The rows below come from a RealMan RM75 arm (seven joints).
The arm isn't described. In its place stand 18 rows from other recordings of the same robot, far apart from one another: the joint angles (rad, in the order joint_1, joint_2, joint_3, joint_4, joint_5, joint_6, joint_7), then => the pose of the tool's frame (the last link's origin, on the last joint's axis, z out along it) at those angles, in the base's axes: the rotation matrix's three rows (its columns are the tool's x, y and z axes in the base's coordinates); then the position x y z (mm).
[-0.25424 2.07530 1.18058 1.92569 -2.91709 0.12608 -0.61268] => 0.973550 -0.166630 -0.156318; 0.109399 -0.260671 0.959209; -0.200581 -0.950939 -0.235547; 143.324 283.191 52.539
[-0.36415 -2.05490 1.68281 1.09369 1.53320 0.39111 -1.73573] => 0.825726 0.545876 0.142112; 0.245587 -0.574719 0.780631; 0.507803 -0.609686 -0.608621; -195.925 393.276 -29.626
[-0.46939 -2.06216 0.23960 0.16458 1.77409 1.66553 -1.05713] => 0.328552 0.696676 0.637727; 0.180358 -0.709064 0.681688; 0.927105 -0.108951 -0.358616; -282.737 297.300 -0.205
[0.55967 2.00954 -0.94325 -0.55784 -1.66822 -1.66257 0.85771] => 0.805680 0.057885 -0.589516; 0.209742 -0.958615 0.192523; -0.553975 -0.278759 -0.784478; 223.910 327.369 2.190
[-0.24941 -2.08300 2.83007 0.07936 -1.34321 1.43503 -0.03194] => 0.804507 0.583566 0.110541; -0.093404 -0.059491 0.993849; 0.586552 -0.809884 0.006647; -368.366 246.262 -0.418
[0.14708 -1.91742 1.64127 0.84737 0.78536 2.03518 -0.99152] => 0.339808 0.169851 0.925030; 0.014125 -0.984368 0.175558; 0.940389 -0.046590 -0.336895; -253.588 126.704 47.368
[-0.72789 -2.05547 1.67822 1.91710 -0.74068 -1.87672 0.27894] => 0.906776 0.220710 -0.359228; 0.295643 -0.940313 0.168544; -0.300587 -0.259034 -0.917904; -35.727 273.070 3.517
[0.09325 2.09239 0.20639 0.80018 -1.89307 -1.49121 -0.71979] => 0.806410 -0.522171 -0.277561; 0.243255 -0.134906 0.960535; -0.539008 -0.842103 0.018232; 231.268 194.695 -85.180
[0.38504 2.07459 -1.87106 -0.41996 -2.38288 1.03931 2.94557] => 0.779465 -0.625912 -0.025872; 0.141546 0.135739 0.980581; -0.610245 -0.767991 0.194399; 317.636 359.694 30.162
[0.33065 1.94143 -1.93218 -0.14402 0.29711 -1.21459 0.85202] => 0.338551 -0.928796 -0.150733; -0.089582 -0.191280 0.977439; -0.936674 -0.317410 -0.147961; 374.403 306.524 41.260
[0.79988 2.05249 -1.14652 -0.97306 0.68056 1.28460 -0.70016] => 0.736601 -0.639591 0.219868; -0.672438 -0.657772 0.339357; -0.072427 -0.397819 -0.914601; 172.318 420.695 -1.226
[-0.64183 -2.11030 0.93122 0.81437 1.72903 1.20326 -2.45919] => 0.101714 0.897933 0.428218; 0.778813 -0.339693 0.527313; 0.618954 0.279866 -0.733873; -177.465 407.644 7.483
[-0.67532 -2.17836 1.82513 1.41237 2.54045 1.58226 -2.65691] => 0.834273 0.292832 -0.467160; 0.339364 -0.940510 0.016506; -0.434536 -0.172308 -0.884019; -103.840 288.807 -94.692
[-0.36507 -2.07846 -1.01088 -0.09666 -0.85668 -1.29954 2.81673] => 0.569262 0.820899 0.045459; -0.137147 0.040298 0.989731; 0.810637 -0.569650 0.135524; -362.027 301.775 24.546
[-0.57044 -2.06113 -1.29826 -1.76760 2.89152 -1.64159 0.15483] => 0.770386 0.263238 -0.580699; 0.565006 -0.703881 0.430489; -0.295421 -0.659741 -0.690991; -114.132 317.224 -9.125
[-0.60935 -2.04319 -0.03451 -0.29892 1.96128 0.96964 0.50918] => 0.947852 -0.147763 0.282386; -0.314355 -0.579420 0.751967; 0.052507 -0.801523 -0.595654; -268.533 326.690 -108.113
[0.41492 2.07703 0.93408 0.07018 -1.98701 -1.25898 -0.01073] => 0.774273 -0.626849 0.086954; 0.102923 0.260300 0.960026; -0.624426 -0.734373 0.266061; 376.421 311.477 45.449
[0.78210 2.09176 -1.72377 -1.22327 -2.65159 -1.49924 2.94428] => 0.647421 -0.488256 0.585194; -0.681020 -0.715321 0.156610; 0.342136 -0.499922 -0.795626; 137.646 350.643 -63.177
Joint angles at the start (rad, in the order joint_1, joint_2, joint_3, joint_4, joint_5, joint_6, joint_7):
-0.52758 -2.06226 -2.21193 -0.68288 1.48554 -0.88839 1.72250
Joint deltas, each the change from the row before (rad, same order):
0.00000 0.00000 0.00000 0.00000 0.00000 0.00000 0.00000
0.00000 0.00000 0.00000 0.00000 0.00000 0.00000 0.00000
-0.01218 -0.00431 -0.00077 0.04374 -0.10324 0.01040 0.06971
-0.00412 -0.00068 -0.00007 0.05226 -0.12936 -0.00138 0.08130
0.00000 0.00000 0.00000 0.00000 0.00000 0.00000 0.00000
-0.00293 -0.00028 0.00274 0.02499 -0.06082 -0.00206 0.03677
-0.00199 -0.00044 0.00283 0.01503 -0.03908 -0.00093 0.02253
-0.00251 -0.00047 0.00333 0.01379 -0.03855 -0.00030 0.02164
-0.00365 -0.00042 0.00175 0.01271 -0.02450 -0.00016 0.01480
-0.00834 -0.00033 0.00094 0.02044 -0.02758 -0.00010 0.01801
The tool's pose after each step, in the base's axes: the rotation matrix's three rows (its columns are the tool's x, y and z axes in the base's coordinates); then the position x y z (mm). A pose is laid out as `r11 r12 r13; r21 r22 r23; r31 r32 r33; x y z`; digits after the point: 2 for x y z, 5 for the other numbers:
0.66456 0.71525 0.21628; 0.26614 -0.49702 0.82592; 0.69823 -0.49131 -0.52066; -266.82 415.46 37.71
0.66456 0.71525 0.21628; 0.26614 -0.49702 0.82592; 0.69823 -0.49131 -0.52066; -266.82 415.46 37.71
0.63227 0.73637 0.24081; 0.23351 -0.47750 0.84703; 0.73872 -0.47932 -0.47386; -264.71 418.30 36.27
0.58689 0.76653 0.26075; 0.19662 -0.44734 0.87248; 0.78543 -0.46079 -0.41326; -266.82 418.54 36.99
0.58689 0.76653 0.26075; 0.19662 -0.44734 0.87248; 0.78543 -0.46079 -0.41326; -266.82 418.54 36.99
0.56550 0.78006 0.26781; 0.17998 -0.43361 0.88295; 0.80487 -0.45111 -0.38560; -267.62 418.65 36.97
0.55167 0.78870 0.27132; 0.16932 -0.42443 0.88949; 0.81669 -0.44477 -0.36769; -267.99 418.78 36.95
0.53837 0.79686 0.27416; 0.15823 -0.41514 0.89589; 0.82772 -0.43894 -0.34959; -268.13 419.16 37.10
0.52944 0.80254 0.27499; 0.15321 -0.40927 0.89946; 0.83440 -0.43408 -0.33964; -268.20 419.51 36.39
0.51865 0.80943 0.27535; 0.15003 -0.40322 0.90272; 0.84172 -0.42688 -0.33058; -267.90 420.40 34.55

